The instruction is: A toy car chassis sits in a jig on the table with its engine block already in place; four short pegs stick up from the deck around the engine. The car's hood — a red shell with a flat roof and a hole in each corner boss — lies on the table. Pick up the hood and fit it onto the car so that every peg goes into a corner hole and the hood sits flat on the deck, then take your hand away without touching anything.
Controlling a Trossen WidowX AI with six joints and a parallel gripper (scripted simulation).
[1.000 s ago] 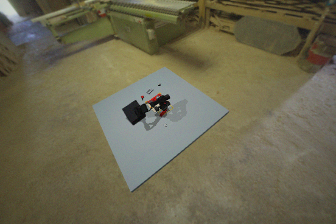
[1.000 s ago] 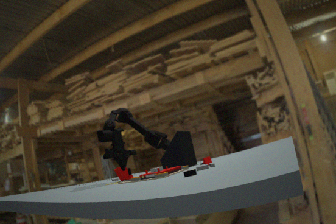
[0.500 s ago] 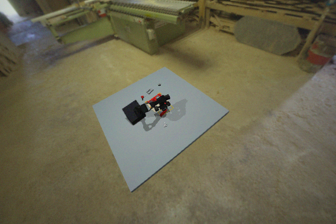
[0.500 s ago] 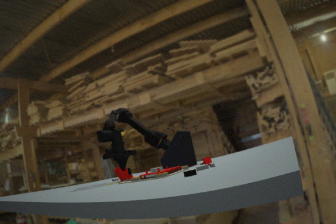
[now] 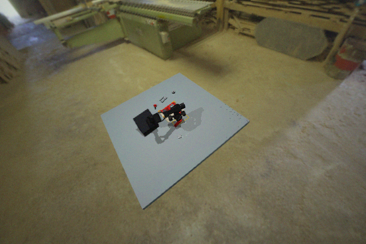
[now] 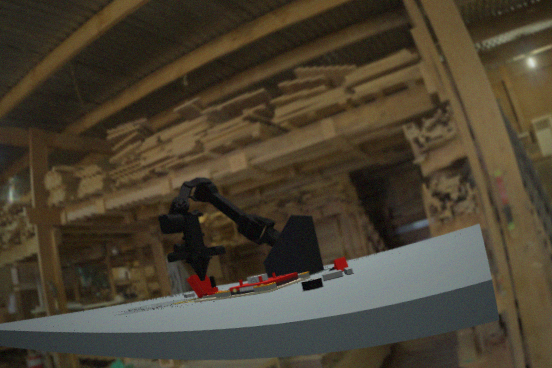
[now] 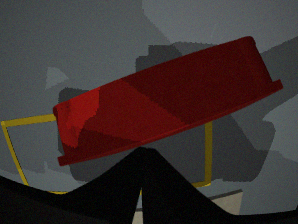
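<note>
The red hood lies 10 mm to the right of my gripper tip, 10 mm below it and 10 mm behind it. The rest, counted from my gripper tip: white piece 150 mm to the right, 100 mm behind, 50 mm below; black wheel 470 mm to the left, 270 mm ahead, 40 mm below.
</note>
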